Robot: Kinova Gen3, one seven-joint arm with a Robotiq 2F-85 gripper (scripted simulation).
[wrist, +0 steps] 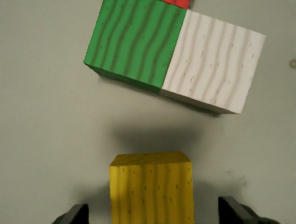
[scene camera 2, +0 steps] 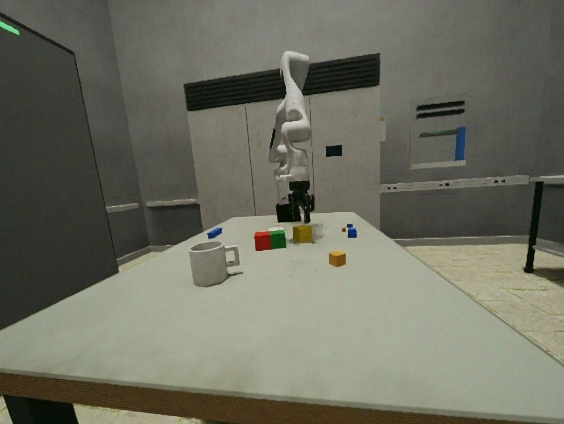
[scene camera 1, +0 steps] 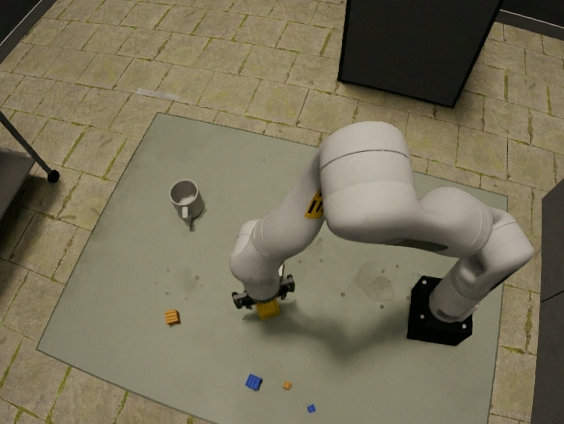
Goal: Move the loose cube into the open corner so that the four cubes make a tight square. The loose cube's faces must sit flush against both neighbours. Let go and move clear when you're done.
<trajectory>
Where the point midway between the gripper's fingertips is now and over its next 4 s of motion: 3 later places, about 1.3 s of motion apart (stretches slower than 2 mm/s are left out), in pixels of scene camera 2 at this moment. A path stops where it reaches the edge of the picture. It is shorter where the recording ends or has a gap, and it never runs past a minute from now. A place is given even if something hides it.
The gripper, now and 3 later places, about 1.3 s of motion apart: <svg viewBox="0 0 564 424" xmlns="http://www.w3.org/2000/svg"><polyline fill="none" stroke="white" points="301,221 302,233 302,237 300,225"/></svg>
</trajectory>
